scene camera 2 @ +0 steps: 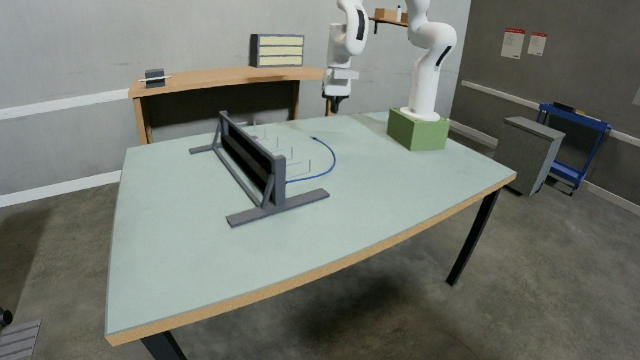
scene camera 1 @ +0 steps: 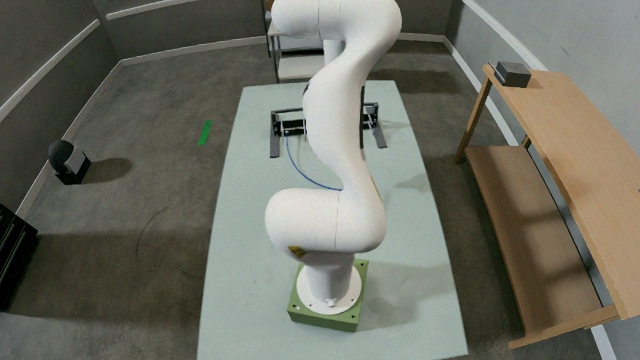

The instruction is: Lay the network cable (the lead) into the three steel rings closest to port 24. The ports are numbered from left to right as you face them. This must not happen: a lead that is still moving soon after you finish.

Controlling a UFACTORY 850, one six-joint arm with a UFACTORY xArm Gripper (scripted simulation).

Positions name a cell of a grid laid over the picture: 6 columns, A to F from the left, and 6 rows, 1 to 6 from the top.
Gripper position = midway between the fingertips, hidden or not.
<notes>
In view: the gripper (scene camera 2: D2) and a dark grey patch-panel rack (scene camera 2: C3).
</notes>
